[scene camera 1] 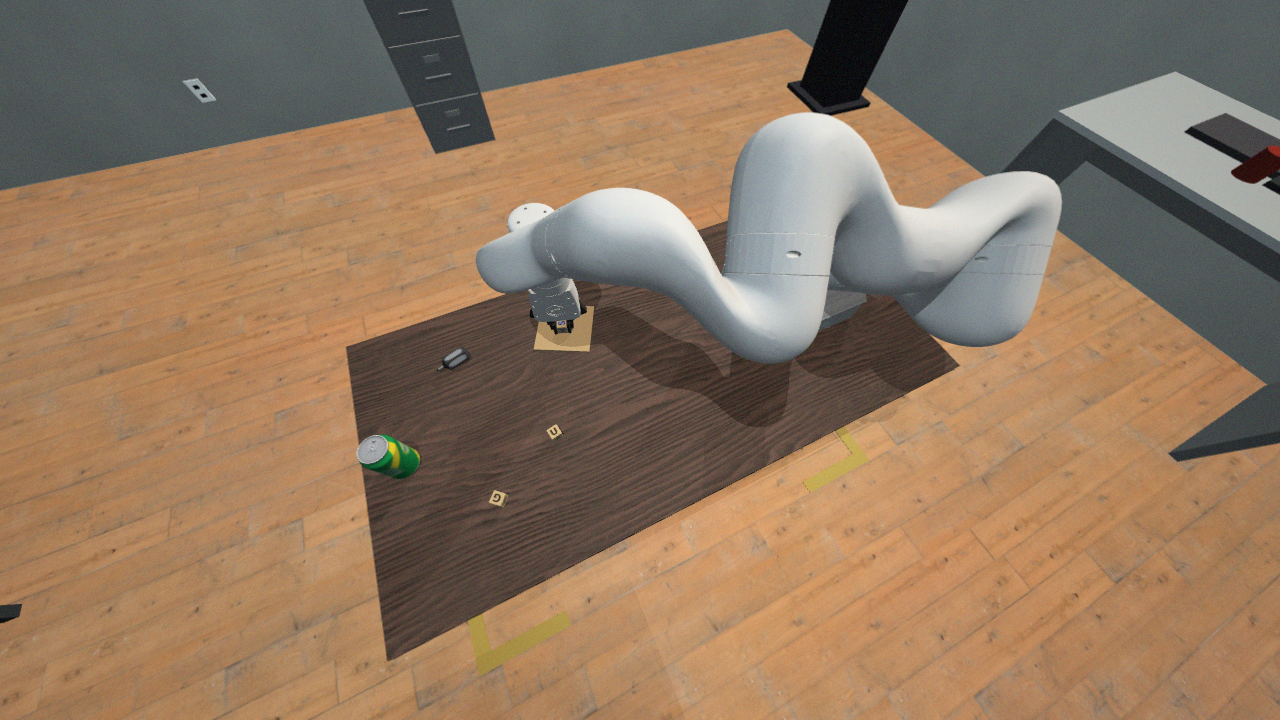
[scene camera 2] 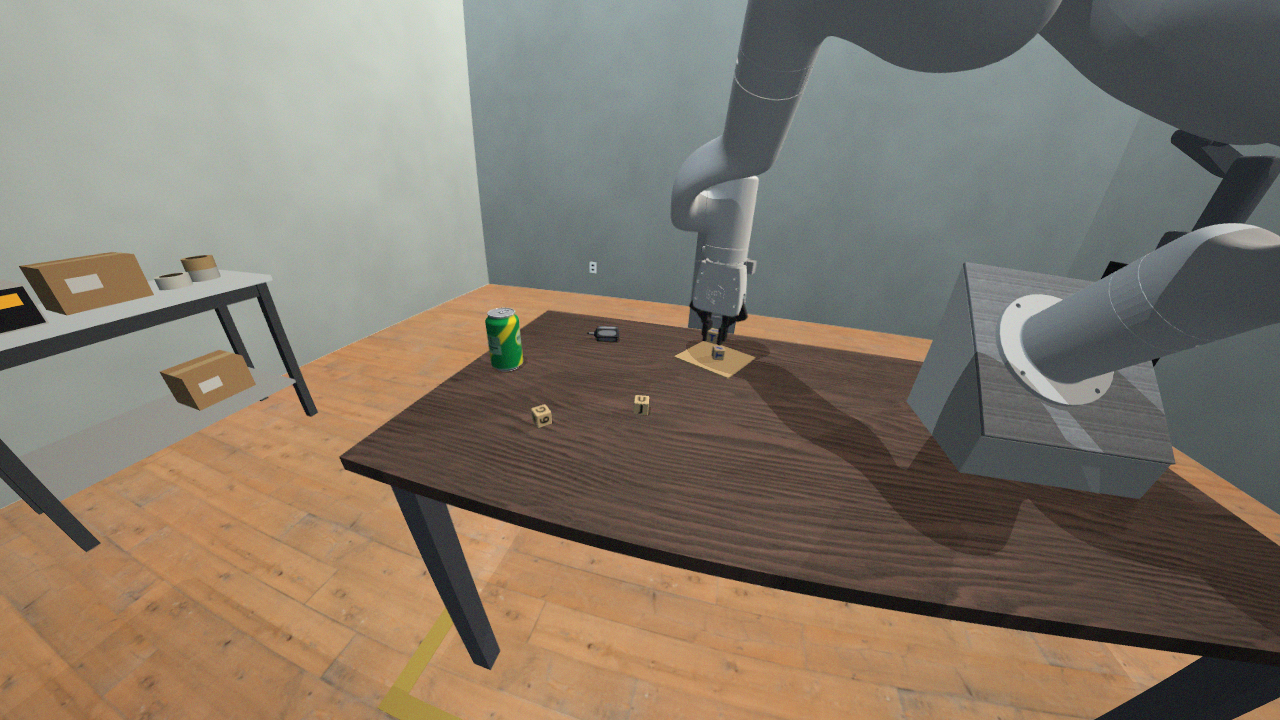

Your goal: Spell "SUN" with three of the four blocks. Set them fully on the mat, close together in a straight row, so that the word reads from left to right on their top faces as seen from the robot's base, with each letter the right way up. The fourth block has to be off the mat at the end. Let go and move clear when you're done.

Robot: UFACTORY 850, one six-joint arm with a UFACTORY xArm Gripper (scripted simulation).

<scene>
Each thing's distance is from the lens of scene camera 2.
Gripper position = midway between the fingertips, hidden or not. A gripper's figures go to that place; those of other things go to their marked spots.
my gripper [scene camera 2: 713, 341]: 79 cm
green soda can [scene camera 2: 502, 324]: 73 cm
tan mat [scene camera 2: 700, 355]: 85 cm
The marked spots on the tan mat and the green soda can are 44 cm apart.
</scene>
